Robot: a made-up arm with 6 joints.
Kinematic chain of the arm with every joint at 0, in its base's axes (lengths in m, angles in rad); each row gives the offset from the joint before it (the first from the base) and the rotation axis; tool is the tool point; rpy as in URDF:
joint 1: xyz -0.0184 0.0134 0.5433 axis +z
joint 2: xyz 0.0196 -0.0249 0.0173 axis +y
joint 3: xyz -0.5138 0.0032 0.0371 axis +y
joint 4: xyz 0.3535 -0.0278 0.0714 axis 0.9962 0 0.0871
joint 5: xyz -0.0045 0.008 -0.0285 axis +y
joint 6: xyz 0.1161 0.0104 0.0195 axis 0.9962 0 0.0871
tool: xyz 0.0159 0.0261 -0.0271 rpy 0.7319 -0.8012 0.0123
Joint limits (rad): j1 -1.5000..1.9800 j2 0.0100..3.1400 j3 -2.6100..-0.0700 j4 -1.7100..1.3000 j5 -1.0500..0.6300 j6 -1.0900..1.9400
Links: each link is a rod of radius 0.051 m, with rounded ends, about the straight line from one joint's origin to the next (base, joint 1, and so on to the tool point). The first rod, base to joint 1, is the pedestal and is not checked.
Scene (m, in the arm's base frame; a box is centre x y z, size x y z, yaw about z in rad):
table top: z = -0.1
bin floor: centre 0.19 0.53 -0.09 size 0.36 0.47 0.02 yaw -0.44
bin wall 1: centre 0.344 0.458 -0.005 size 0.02 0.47 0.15 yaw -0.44
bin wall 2: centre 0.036 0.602 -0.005 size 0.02 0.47 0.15 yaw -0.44
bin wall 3: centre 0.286 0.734 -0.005 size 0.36 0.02 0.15 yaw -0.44
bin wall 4: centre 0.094 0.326 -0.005 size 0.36 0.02 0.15 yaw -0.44
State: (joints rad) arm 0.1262 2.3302 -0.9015 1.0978 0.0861 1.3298
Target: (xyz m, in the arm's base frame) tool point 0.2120 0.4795 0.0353
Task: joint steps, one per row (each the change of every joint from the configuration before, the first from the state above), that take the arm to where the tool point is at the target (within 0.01 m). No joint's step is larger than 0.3 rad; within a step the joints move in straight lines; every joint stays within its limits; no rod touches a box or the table.
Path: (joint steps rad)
1: 0.2835 0.0315 0.0802 -0.2099 0.0357 -0.0623
2: 0.2834 0.0315 0.0802 -0.2099 0.0358 -0.0623
3: 0.1373 0.2483 -0.1873 0.1401 0.0240 0.0239
4: 0.1372 0.2483 -0.1873 0.1400 0.0240 0.0238
5: 0.1373 0.2483 -0.1874 0.1400 0.0241 0.0239

